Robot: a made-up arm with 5 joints.
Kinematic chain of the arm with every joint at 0, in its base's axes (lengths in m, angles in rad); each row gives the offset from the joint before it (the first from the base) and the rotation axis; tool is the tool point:
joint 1: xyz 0 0 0.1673 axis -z
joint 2: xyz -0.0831 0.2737 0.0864 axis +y
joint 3: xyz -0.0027 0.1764 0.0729 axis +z
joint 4: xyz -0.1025 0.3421 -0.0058 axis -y
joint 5: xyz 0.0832 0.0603 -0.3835 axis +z
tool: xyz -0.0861 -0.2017 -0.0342
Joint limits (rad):
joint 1: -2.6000..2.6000
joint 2: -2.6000..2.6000
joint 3: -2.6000..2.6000
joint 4: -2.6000..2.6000
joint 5: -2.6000..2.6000
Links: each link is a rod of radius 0.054 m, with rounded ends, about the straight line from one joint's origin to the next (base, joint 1, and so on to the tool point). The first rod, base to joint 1, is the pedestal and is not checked.
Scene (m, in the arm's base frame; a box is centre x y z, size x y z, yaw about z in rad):
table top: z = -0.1
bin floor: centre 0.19 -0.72 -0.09 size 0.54 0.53 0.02 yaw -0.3
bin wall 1: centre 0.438 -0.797 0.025 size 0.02 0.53 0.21 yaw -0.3
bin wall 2: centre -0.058 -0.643 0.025 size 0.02 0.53 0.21 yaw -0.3
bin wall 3: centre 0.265 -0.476 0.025 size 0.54 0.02 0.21 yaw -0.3
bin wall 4: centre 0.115 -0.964 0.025 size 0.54 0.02 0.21 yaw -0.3
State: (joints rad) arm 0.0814 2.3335 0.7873 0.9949 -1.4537
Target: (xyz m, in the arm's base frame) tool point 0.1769 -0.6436 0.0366
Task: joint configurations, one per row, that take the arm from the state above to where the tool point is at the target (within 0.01 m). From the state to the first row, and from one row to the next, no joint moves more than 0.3 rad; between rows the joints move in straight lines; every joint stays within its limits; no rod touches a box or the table.
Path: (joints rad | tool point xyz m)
1: 0.3233 2.1413 0.8194 1.2624 -1.2000 | 0.1268 0.9230 0.4640
2: 0.5652 1.9491 0.8515 1.5299 -0.9463 | 0.3777 0.8456 0.3442
3: 0.8071 1.7569 0.8836 1.7974 -0.6926 | 0.6289 0.6396 0.2708
4: 1.0490 1.5647 0.9158 2.0650 -0.4389 | 0.7896 0.3257 0.2761
5: 1.2910 1.3724 0.9479 2.3325 -0.1852 | 0.7957 -0.0088 0.3666
6: 1.5329 1.1802 0.9800 2.6000 0.0685 | 0.6546 -0.2497 0.5170
7: 1.6865 1.0700 0.6907 2.5574 -0.0128 | 0.6549 -0.3426 0.4774
8: 1.8402 0.9598 0.4014 2.5147 -0.0941 | 0.6071 -0.4524 0.4278
9: 1.9939 0.8496 0.1121 2.4721 -0.1754 | 0.5045 -0.5561 0.3811
10: 2.1475 0.7394 -0.1772 2.4295 -0.2567 | 0.3541 -0.6272 0.3479
11: 2.3012 0.6292 -0.4665 2.3868 -0.3380 | 0.1769 -0.6436 0.3345
12: 2.3581 0.8271 -0.4234 2.2660 -0.4585 | 0.1551 -0.6575 0.1782
13: 2.4151 1.0249 -0.3803 2.1451 -0.5790 | 0.1769 -0.6436 0.0366

